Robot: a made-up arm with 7 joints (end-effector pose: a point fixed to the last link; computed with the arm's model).
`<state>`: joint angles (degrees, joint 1 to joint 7).
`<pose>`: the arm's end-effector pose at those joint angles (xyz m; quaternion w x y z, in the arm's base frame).
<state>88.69 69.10 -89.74 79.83 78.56 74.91 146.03</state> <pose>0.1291 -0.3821 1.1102 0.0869 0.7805 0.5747 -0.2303</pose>
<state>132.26 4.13 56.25 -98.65 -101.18 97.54 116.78</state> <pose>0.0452 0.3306 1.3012 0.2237 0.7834 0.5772 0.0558</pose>
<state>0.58 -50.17 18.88 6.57 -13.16 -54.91 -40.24</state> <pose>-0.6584 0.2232 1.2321 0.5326 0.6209 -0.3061 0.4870</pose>
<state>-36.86 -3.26 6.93 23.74 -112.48 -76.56 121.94</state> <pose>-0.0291 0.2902 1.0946 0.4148 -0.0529 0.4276 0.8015</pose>
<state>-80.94 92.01 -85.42 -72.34 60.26 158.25 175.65</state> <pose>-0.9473 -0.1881 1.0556 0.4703 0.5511 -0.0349 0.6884</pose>
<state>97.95 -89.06 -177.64 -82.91 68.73 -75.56 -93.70</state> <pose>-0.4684 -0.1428 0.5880 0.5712 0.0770 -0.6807 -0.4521</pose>
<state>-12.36 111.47 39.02 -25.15 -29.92 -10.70 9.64</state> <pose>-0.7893 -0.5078 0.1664 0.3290 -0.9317 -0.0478 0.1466</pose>
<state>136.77 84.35 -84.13 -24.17 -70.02 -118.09 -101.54</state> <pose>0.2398 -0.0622 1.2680 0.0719 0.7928 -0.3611 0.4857</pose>
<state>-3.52 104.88 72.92 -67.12 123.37 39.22 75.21</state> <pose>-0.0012 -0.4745 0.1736 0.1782 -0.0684 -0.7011 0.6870</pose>
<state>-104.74 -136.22 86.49 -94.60 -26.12 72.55 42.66</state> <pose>0.1899 -0.2374 0.3106 0.5572 0.5257 -0.3502 0.5389</pose>
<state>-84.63 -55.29 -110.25 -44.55 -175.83 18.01 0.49</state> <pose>0.2961 0.6218 1.2025 0.6580 0.3607 -0.1042 -0.6527</pose>
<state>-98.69 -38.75 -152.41 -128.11 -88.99 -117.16 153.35</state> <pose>0.2466 0.1319 1.0215 0.2153 0.5256 -0.5503 0.6120</pose>
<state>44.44 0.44 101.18 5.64 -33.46 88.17 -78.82</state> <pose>-0.3918 0.7136 0.2833 0.0301 -0.4149 0.9085 0.0397</pose>
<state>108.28 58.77 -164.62 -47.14 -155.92 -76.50 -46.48</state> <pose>0.6465 0.1227 0.7511 0.2270 -0.6842 -0.4982 0.4818</pose>
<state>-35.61 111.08 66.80 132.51 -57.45 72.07 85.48</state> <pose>-0.2856 0.2292 1.0074 0.1429 0.7884 -0.5964 -0.0471</pose>
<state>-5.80 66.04 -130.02 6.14 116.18 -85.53 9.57</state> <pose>-0.4236 -0.1131 0.1745 0.6154 -0.4073 0.4665 0.4877</pose>
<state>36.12 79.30 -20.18 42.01 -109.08 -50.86 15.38</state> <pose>0.1183 0.2614 0.7596 0.7593 0.2969 0.5784 -0.0299</pose>
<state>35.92 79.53 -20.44 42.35 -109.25 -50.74 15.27</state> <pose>0.1200 0.2572 0.7612 0.7570 0.3012 0.5790 -0.0317</pose>
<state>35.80 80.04 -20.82 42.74 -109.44 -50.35 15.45</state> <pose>0.1238 0.2516 0.7629 0.7546 0.3031 0.5808 -0.0365</pose>
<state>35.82 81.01 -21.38 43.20 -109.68 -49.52 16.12</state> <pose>0.1309 0.2439 0.7647 0.7522 0.3006 0.5846 -0.0460</pose>
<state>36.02 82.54 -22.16 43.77 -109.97 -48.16 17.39</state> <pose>0.1419 0.2333 0.7670 0.7493 0.2933 0.5905 -0.0609</pose>
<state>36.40 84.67 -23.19 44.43 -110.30 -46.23 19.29</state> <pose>0.1567 0.2194 0.7700 0.7453 0.2812 0.5989 -0.0818</pose>
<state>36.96 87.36 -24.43 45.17 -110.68 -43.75 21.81</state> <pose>0.1747 0.2019 0.7741 0.7391 0.2649 0.6098 -0.1079</pose>
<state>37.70 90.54 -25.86 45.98 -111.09 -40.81 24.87</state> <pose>0.1948 0.1808 0.7800 0.7300 0.2461 0.6225 -0.1379</pose>
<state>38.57 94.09 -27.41 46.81 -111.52 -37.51 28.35</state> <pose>0.2156 0.1566 0.7876 0.7171 0.2262 0.6368 -0.1706</pose>
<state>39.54 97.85 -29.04 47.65 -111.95 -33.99 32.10</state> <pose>0.2356 0.1297 0.7976 0.7003 0.2074 0.6519 -0.2038</pose>
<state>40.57 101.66 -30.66 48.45 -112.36 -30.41 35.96</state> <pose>0.2536 0.1017 0.8094 0.6802 0.1909 0.6673 -0.2358</pose>
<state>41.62 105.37 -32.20 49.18 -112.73 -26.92 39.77</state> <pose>0.2687 0.0737 0.8226 0.6581 0.1774 0.6821 -0.2650</pose>
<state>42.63 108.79 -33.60 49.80 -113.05 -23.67 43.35</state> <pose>0.2805 0.0474 0.8361 0.6353 0.1673 0.6959 -0.2901</pose>
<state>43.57 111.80 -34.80 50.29 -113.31 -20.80 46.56</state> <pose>0.2892 0.0241 0.8490 0.6135 0.1602 0.7081 -0.3106</pose>
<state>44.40 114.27 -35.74 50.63 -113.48 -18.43 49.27</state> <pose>0.2952 0.0052 0.8600 0.5946 0.1554 0.7182 -0.3265</pose>
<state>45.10 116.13 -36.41 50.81 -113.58 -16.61 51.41</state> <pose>0.2993 -0.0089 0.8685 0.5793 0.1520 0.7260 -0.3379</pose>
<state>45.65 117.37 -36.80 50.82 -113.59 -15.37 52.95</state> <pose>0.3024 -0.0179 0.8737 0.5683 0.1492 0.7316 -0.3457</pose>
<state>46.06 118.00 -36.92 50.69 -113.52 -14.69 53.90</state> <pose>0.3048 -0.0218 0.8756 0.5619 0.1463 0.7349 -0.3503</pose>
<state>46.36 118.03 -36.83 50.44 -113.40 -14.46 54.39</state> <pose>0.3068 -0.0213 0.8750 0.5594 0.1431 0.7369 -0.3515</pose>
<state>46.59 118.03 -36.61 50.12 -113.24 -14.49 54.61</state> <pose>0.3086 -0.0193 0.8726 0.5587 0.1398 0.7371 -0.3535</pose>
